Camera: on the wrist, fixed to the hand. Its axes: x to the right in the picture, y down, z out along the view.
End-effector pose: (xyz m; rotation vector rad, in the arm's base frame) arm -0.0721 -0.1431 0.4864 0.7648 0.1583 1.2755
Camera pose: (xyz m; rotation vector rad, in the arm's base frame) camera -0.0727 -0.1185 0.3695 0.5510 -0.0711 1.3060
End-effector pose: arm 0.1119 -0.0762 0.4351 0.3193 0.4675 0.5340
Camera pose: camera 0.0802 -0.1212 0.3291 0.0718 0.3455 0.6423
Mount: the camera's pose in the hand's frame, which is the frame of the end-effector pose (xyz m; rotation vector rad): -0.0129 -0.0668 -0.0982 -0.2818 -0.0336 0.0586
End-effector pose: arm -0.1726 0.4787 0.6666 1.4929 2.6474 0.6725
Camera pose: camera -0.2425 0.4035 0.7278 1.4900 2.3702 0.9683
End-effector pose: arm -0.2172 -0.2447 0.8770 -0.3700 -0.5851 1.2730
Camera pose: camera -0.1086 -0.2691 0.8336 -0.6039 -0.7902 1.2568
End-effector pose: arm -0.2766 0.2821 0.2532 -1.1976 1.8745 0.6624
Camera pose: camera -0.2465 0.1856 0.3168 -1.3011 1.8366 0.9990
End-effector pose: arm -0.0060 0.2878 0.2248 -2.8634 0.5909 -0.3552
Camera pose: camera -0.0199 0.3394 0.3317 2.9786 -0.7422 0.2207
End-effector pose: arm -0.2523 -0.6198 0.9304 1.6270 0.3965 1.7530
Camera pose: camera -0.3280 -0.5583 0.8615 1.4758 0.0809 1.7339
